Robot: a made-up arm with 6 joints.
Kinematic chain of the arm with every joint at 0, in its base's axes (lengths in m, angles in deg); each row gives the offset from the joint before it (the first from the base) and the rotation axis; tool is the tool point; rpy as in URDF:
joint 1: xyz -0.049 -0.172 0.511 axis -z
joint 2: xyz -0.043 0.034 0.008 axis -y
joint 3: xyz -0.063 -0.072 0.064 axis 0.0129 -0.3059 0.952
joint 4: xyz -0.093 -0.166 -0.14 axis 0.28 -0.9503 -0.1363
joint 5: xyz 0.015 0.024 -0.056 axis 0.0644 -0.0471 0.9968
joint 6: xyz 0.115 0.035 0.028 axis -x
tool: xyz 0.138 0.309 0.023 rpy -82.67 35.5 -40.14
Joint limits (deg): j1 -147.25..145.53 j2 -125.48..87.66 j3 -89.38..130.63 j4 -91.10..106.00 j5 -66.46..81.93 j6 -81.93..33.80
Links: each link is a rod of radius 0.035 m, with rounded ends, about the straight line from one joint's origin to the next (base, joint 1, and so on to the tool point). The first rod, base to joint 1, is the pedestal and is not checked.
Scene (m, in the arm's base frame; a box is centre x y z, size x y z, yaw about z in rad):
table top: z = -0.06
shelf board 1: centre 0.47 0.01 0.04 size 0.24 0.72 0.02 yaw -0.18
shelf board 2: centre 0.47 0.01 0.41 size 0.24 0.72 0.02 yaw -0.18
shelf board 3: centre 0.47 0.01 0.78 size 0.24 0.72 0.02 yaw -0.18
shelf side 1: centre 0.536 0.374 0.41 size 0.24 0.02 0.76 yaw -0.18
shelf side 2: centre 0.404 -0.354 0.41 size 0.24 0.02 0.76 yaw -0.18
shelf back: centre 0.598 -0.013 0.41 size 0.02 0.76 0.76 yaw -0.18
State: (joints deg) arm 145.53 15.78 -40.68 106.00 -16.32 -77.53
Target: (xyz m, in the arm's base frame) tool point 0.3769 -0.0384 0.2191
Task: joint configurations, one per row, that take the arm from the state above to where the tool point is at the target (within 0.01 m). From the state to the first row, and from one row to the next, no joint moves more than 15 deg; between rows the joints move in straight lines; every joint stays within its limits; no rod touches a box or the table.
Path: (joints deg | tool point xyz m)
1: 138.57 26.42 -36.58 93.28 -9.50 -69.44 | 0.3711 0.2344 0.5816
2: 131.62 37.07 -32.48 80.56 -2.68 -61.35 | 0.2811 0.2337 0.5810
3: 129.92 49.71 -27.35 80.73 4.48 -55.07 | 0.2808 0.2055 0.4819
4: 128.22 62.36 -22.23 80.91 11.64 -48.79 | 0.2695 0.1568 0.3824
5: 126.52 75.01 -17.10 81.09 18.80 -42.52 | 0.2442 0.0857 0.2910
6: 124.82 87.66 -11.97 81.26 25.96 -36.24 | 0.2046 -0.0070 0.2191
7: 135.18 75.93 -21.93 93.63 22.12 -46.99 | 0.2848 0.0027 0.2151
8: 145.53 64.19 -31.88 106.00 18.28 -57.74 | 0.3769 -0.0384 0.2191

